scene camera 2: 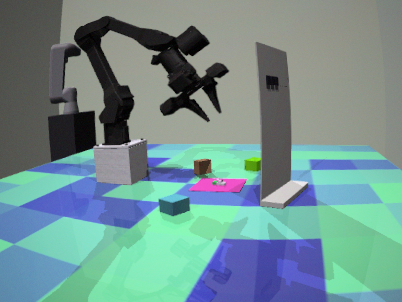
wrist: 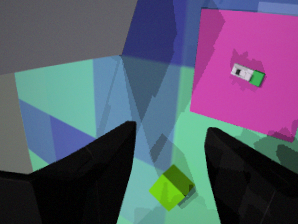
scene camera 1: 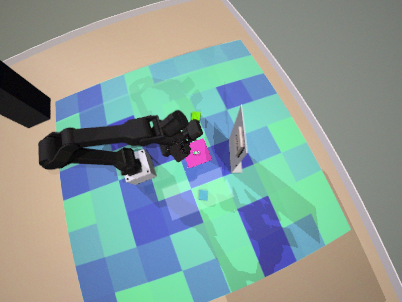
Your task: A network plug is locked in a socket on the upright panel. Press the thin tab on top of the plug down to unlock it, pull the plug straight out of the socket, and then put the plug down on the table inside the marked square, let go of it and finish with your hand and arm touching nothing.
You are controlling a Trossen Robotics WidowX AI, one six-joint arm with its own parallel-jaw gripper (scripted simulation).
gripper: scene camera 2; wrist; scene camera 1 193,141
same spot on gripper: [wrist: 96,176] = [scene camera 2: 208,95]
